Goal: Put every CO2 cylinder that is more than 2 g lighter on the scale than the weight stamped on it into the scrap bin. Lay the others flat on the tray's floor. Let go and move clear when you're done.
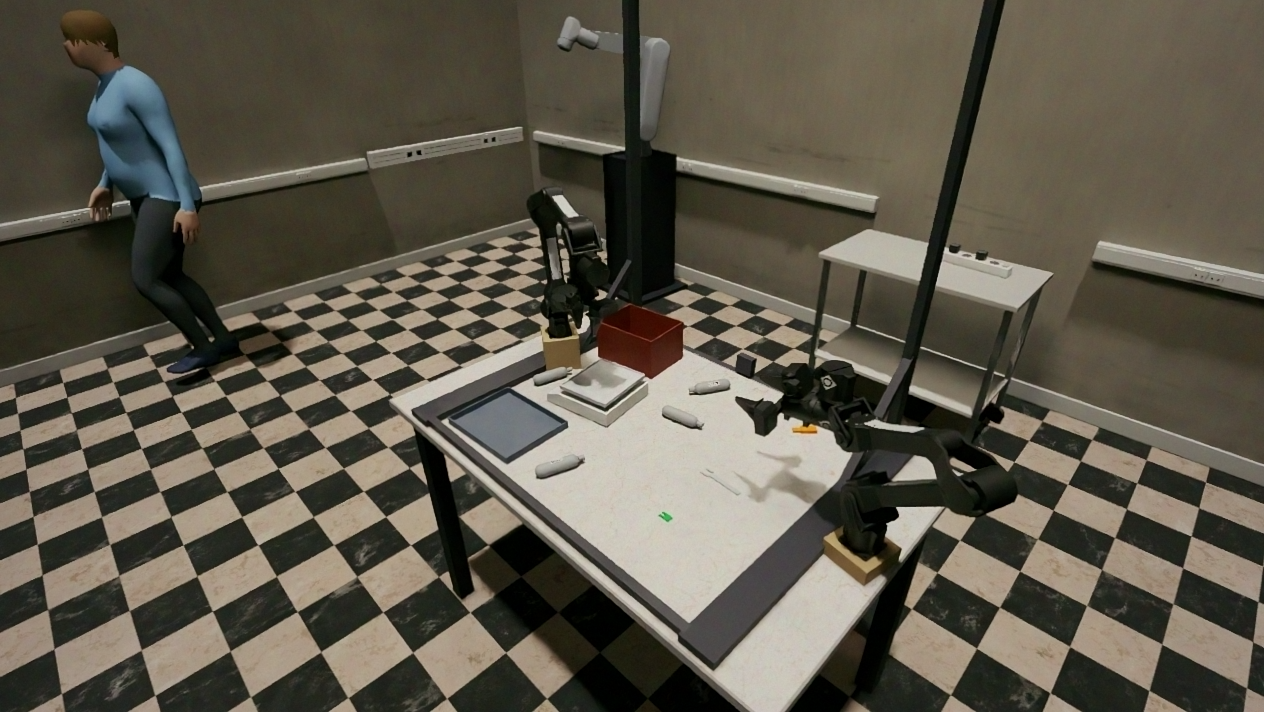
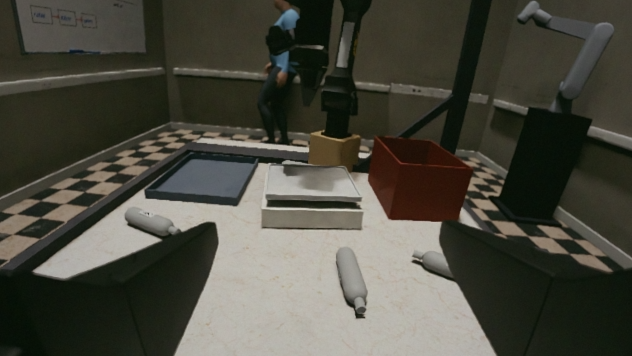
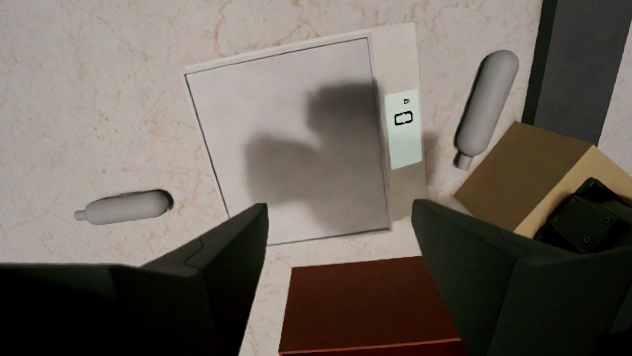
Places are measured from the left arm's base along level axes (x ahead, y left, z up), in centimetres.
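Pixels of known places: left gripper, fingertip midpoint: (image 1: 748, 387) (image 2: 329, 232); right gripper, fingertip midpoint: (image 1: 586, 331) (image 2: 307, 105) (image 3: 340, 212); left arm's base, link origin: (image 1: 862, 543); right arm's base, link origin: (image 1: 559, 332) (image 2: 336, 134) (image 3: 584, 226).
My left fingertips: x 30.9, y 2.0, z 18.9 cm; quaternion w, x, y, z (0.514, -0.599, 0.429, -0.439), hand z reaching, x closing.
Observation:
For each thing: its top centre in the pictures, then the offset to it from my left fingertips.
- white scale, top centre: (image 3: 316, 154) (image 2: 309, 174) (image 1: 597, 377) dz -15.8, dx +43.3, dy +11.0 cm
- grey CO2 cylinder, top centre: (image 3: 491, 115) (image 1: 552, 370) dz -19.4, dx +58.8, dy +16.5 cm
- second cylinder, top centre: (image 3: 112, 215) (image 2: 352, 268) (image 1: 682, 412) dz -19.4, dx +22.2, dy -0.9 cm
- tray, top centre: (image 2: 209, 171) (image 1: 507, 419) dz -20.4, dx +45.9, dy +35.8 cm
- red scrap bin's, top centre: (image 2: 418, 150) (image 1: 639, 321) dz -10.4, dx +54.6, dy -10.3 cm
- small green piece, top centre: (image 1: 665, 515) dz -22.0, dx -1.8, dy +22.0 cm
- orange piece, top centre: (image 1: 804, 428) dz -21.5, dx +2.1, dy -22.9 cm
- thin white item, top centre: (image 1: 721, 481) dz -22.1, dx -0.2, dy +5.8 cm
The white scale (image 1: 604, 382) (image 2: 312, 216) (image 3: 265, 95) has a bare platform and its display reads 0 g. A grey CO2 cylinder (image 1: 551, 376) (image 3: 487, 105) lies on the table beside its display side. A second cylinder (image 1: 682, 417) (image 2: 351, 277) (image 3: 127, 207) and a third (image 1: 709, 387) (image 2: 437, 263) lie between the scale and the left arm. Another cylinder (image 1: 559, 466) (image 2: 150, 222) lies near the tray (image 1: 508, 422) (image 2: 205, 177), its marking unreadable. The tray is empty. The red scrap bin's (image 1: 641, 340) (image 2: 420, 185) floor is hidden. My right gripper (image 3: 340, 212) is open, raised above the scale area. My left gripper (image 1: 741, 386) (image 2: 329, 232) is open and empty.
The right arm's wooden base block (image 1: 560, 347) (image 2: 334, 150) (image 3: 525, 170) stands beside the bin. A small green piece (image 1: 665, 516), an orange piece (image 1: 804, 429) and a thin white item (image 1: 722, 482) lie on the table. Dark strips (image 1: 566, 521) run along the table's edges.

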